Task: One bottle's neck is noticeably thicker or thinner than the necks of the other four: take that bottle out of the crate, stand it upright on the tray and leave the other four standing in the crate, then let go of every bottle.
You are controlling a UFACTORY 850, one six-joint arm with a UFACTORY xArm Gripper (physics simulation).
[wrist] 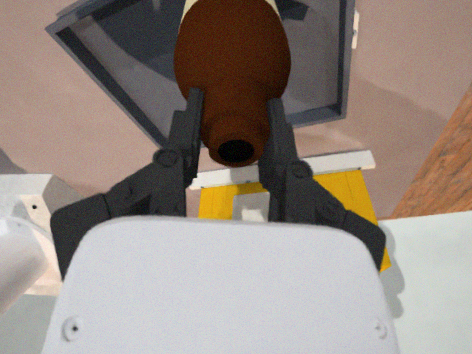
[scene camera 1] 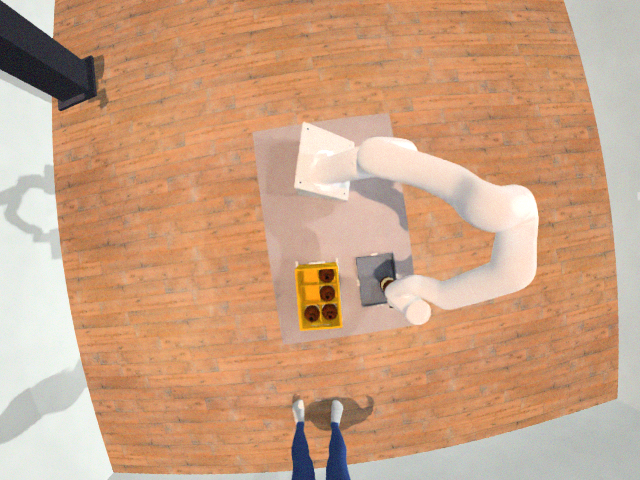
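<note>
A brown bottle [scene camera 1: 386, 283] [wrist: 232, 55] with a cream label is over the right part of the dark grey tray [scene camera 1: 368, 273] [wrist: 317, 70]. My gripper [wrist: 233, 112] is shut on this bottle's neck, one dark finger on each side; the arm hides it in the scene view. The bottle's base is out of sight, so I cannot tell whether it touches the tray. The yellow crate [scene camera 1: 298, 299] [wrist: 345, 187] holds a bottle [scene camera 1: 326, 275], a second bottle [scene camera 1: 327, 292], a third bottle [scene camera 1: 329, 311] and another bottle [scene camera 1: 311, 313]. Its upper-left and middle-left compartments are empty.
The crate stands left of the tray on a greyish-pink mat [scene camera 1: 351, 227], with a gap between them. The robot's white base plate [scene camera 1: 306, 149] is at the mat's upper part. A person's feet [scene camera 1: 336, 410] are below the mat, and a dark post [scene camera 1: 46, 62] stands at upper left.
</note>
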